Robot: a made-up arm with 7 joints. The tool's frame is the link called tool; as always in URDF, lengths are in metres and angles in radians. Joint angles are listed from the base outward. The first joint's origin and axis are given. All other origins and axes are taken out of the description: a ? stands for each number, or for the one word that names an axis. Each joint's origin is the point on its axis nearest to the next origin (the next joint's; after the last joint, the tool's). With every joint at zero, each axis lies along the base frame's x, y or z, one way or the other. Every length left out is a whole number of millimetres.
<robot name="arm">
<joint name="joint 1" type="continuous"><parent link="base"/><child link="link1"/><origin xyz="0 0 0.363" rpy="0 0 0"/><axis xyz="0 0 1"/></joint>
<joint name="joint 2" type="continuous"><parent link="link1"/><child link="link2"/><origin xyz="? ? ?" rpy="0 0 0"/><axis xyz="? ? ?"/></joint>
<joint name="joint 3" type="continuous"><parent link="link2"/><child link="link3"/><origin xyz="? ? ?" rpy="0 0 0"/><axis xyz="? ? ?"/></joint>
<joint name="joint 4" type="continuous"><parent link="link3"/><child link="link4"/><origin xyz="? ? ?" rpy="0 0 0"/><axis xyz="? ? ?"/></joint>
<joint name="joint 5" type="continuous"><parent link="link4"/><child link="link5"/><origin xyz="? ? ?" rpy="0 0 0"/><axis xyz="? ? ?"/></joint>
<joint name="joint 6" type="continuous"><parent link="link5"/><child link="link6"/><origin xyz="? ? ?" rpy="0 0 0"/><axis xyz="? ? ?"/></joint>
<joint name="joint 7" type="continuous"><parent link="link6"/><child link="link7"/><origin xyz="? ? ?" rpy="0 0 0"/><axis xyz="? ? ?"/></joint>
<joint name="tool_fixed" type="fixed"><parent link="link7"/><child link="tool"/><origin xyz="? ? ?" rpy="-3.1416 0 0"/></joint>
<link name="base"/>
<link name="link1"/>
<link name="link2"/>
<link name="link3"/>
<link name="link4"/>
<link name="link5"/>
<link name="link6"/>
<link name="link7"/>
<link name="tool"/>
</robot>
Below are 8 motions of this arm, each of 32 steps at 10 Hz.
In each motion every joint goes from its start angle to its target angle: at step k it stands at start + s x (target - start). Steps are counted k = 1, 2, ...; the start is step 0. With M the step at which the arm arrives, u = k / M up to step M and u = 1 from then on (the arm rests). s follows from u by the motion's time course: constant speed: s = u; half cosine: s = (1 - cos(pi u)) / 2; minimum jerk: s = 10 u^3 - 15 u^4 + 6 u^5.
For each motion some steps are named. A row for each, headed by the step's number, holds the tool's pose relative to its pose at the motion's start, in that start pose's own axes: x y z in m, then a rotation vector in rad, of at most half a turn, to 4 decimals.
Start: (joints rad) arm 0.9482 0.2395 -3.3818 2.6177 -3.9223 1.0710 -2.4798
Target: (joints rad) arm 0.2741 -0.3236 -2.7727 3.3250 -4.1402 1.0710 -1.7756
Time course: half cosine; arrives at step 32
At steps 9, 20, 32:
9: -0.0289 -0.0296 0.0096 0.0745 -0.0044 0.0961
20: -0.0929 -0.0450 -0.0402 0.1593 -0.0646 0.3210
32: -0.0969 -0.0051 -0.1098 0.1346 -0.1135 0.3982

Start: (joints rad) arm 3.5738 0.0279 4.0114 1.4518 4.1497 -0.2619 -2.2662
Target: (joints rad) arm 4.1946 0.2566 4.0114 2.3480 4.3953 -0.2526 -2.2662
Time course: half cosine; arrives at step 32
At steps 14, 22, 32:
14: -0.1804 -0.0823 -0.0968 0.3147 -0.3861 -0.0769
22: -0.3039 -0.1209 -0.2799 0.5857 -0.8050 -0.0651
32: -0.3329 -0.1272 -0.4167 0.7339 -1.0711 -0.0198

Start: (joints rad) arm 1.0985 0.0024 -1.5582 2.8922 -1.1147 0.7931 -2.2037
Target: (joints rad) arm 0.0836 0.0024 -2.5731 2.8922 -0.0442 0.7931 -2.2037
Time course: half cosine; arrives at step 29
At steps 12, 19, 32:
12: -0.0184 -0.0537 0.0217 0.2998 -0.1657 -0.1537
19: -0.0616 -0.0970 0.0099 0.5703 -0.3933 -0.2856
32: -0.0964 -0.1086 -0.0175 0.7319 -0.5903 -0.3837

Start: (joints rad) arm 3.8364 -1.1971 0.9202 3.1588 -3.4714 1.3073 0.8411
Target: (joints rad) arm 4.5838 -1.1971 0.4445 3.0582 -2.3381 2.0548 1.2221
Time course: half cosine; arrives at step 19
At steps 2, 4, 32:
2: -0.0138 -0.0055 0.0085 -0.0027 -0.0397 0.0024
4: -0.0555 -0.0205 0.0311 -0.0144 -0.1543 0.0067
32: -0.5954 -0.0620 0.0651 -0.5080 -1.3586 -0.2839

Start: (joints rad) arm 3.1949 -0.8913 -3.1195 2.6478 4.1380 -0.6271 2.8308
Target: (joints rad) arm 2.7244 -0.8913 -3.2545 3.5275 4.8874 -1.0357 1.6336
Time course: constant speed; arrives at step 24
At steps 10, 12, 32:
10: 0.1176 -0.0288 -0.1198 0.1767 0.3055 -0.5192
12: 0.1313 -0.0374 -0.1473 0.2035 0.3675 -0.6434
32: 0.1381 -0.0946 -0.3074 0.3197 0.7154 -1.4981

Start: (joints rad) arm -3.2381 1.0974 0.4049 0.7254 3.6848 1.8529 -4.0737
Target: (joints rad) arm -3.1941 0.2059 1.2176 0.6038 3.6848 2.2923 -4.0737
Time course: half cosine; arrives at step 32
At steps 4, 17, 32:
4: 0.0217 0.0036 -0.0011 -0.0115 0.0412 0.0303
17: 0.2795 0.0870 -0.1050 -0.1385 0.6241 0.4122
32: 0.3955 0.1740 -0.3097 -0.1889 1.1718 0.7073

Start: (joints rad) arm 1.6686 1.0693 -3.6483 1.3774 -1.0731 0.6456 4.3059
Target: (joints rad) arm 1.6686 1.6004 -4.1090 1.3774 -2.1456 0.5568 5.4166
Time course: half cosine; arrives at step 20
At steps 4, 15, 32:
4: -0.0155 -0.0354 -0.0060 0.0365 -0.0783 0.0844
15: -0.0384 -0.3355 -0.0444 0.1997 -0.6280 0.6833
32: -0.0218 -0.3925 -0.0472 0.2089 -0.7131 0.7795

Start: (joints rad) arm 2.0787 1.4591 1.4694 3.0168 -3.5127 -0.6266 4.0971
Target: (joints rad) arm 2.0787 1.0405 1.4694 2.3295 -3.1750 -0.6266 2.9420
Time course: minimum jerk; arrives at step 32
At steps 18, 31, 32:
18: -0.2224 -0.0653 -0.0295 0.1087 -0.4685 -0.8008
31: -0.3472 -0.0654 -0.0854 0.2628 -0.7353 -1.2855
32: -0.3473 -0.0654 -0.0855 0.2630 -0.7355 -1.2859

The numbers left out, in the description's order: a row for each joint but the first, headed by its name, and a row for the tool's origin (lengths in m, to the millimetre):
joint 2: xyz 0 0 0, axis 0 1 0
joint 3: xyz 0 0 0.387, axis 0 0 1
joint 4: xyz 0.036 0 0, axis 0 -1 0
joint 5: xyz 0.065 0 -0.287, axis 0 0 -1
joint 6: xyz 0 0 0, axis 0 1 0
joint 7: xyz 0.088 0 -0.112, axis 0 0 -1
tool: xyz 0 0 0

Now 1 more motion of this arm.
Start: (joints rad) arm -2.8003 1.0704 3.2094 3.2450 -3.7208 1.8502 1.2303
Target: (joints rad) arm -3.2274 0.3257 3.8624 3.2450 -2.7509 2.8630 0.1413
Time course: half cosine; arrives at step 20
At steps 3, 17, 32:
3: 0.0110 0.0135 -0.0150 0.0059 -0.0890 -0.0505
17: 0.0386 0.3636 -0.3391 0.6655 -0.6786 -1.6814
32: 0.0314 0.3925 -0.3545 0.6890 -0.6509 -1.8171

